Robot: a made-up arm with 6 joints. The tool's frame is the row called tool. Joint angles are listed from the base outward. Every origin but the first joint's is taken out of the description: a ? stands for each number. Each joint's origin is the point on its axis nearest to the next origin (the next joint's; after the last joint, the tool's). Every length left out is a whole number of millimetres.
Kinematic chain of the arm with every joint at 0, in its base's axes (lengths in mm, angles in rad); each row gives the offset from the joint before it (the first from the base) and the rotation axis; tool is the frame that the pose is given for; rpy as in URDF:
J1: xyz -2 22 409 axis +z
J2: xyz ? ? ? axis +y
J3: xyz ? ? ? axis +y
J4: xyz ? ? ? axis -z
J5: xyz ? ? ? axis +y
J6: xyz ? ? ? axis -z
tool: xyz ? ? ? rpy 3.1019 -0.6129 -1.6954
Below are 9 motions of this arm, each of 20 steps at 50 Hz.
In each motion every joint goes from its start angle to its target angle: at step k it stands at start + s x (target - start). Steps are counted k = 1, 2, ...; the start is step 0. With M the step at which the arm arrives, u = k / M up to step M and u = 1 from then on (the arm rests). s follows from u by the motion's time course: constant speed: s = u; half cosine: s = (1 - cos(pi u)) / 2; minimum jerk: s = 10 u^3 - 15 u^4 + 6 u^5.
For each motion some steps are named. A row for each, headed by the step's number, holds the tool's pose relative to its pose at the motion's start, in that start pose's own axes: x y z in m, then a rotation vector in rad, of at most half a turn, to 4 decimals.
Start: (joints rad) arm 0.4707 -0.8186 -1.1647 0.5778 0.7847 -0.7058
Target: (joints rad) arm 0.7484 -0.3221 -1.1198 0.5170 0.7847 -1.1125
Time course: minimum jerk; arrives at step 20
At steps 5, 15, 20:
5: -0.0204 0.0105 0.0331 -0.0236 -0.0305 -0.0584
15: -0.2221 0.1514 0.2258 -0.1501 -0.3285 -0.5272
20: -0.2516 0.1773 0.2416 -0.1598 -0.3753 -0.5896

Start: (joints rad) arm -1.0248 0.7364 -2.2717 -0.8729 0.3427 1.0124
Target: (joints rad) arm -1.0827 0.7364 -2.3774 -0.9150 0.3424 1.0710
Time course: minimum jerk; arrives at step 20
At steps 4, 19, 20:
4: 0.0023 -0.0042 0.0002 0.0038 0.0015 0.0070
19: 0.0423 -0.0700 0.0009 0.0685 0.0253 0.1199
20: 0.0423 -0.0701 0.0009 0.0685 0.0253 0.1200

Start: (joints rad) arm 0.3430 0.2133 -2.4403 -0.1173 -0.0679 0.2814
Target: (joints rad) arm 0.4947 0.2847 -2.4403 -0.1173 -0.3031 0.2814
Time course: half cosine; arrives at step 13
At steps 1, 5, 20:
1: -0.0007 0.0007 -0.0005 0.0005 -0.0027 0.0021
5: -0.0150 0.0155 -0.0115 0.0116 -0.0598 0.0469
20: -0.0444 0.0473 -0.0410 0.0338 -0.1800 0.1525

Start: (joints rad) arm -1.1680 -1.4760 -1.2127 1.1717 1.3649 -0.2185
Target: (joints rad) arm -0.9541 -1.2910 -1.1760 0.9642 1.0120 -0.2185
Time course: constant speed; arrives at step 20
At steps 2, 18, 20:
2: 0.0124 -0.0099 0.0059 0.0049 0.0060 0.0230
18: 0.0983 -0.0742 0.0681 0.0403 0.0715 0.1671
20: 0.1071 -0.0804 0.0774 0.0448 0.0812 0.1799

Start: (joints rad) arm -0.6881 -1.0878 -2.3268 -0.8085 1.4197 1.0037
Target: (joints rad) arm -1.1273 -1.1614 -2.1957 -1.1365 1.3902 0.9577
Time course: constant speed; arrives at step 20
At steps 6, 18, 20:
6: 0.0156 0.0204 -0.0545 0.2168 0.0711 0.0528
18: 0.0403 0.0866 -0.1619 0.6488 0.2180 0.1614
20: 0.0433 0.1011 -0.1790 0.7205 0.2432 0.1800

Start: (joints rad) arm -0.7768 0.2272 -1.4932 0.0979 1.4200 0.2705
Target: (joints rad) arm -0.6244 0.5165 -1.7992 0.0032 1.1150 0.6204
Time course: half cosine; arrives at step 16
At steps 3, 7, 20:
3: -0.0087 -0.0071 -0.0075 0.0138 -0.0026 0.0284
7: -0.0437 -0.0308 -0.0356 0.0660 -0.0232 0.1325
20: -0.1181 -0.0603 -0.0870 0.1603 -0.1062 0.3101

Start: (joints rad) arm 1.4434 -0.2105 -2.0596 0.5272 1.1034 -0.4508
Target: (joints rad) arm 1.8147 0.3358 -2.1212 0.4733 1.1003 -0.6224
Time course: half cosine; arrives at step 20
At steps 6, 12, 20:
6: -0.0521 0.0182 0.0794 -0.0677 -0.0671 -0.0775
12: -0.1983 0.0926 0.2244 -0.2015 -0.2169 -0.2672
20: -0.3300 0.1830 0.3029 -0.2913 -0.3347 -0.4309

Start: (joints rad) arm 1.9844 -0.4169 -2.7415 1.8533 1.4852 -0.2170
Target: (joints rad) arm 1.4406 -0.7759 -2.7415 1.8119 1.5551 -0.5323
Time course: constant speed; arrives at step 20
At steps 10, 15, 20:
10: -0.1272 0.0556 0.0597 0.0671 0.2720 -0.3580
15: -0.1789 0.0968 0.1161 0.0681 0.3982 -0.5455
20: -0.2169 0.1465 0.1872 0.0463 0.5152 -0.7366

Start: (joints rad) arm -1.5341 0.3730 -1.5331 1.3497 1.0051 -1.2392
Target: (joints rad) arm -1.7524 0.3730 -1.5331 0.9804 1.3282 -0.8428
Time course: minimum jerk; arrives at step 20
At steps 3, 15, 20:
3: 0.0031 0.0009 -0.0009 -0.0107 0.0000 0.0017
15: 0.1093 0.0528 -0.0392 -0.4090 0.0512 0.0958
20: 0.1223 0.0615 -0.0455 -0.4614 0.0638 0.1126

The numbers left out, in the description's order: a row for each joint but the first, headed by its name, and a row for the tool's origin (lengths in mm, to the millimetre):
J2: -15 14 0
J3: 68 0 323
J4: 124 0 -438
J5: -2 -10 0
J6: 113 0 -158
tool: 8 -21 0

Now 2 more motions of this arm.
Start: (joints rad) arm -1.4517 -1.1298 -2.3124 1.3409 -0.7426 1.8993
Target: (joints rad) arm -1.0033 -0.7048 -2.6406 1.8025 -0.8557 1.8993
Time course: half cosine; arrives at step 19
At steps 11, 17, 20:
11: -0.1439 -0.1931 -0.0403 0.0715 -0.3350 0.4650
17: -0.1763 -0.3087 -0.0840 0.1204 -0.5246 0.7253
20: -0.1773 -0.3175 -0.0878 0.1245 -0.5392 0.7454

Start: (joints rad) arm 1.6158 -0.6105 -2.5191 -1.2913 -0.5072 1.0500
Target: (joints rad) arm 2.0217 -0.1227 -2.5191 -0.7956 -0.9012 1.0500
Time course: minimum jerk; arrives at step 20
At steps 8, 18, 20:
8: 0.0274 0.0889 0.0145 -0.1379 -0.0750 0.2927
18: 0.0315 0.2793 -0.0061 -0.3451 -0.1469 0.9455
20: 0.0311 0.2816 -0.0069 -0.3471 -0.1469 0.9538

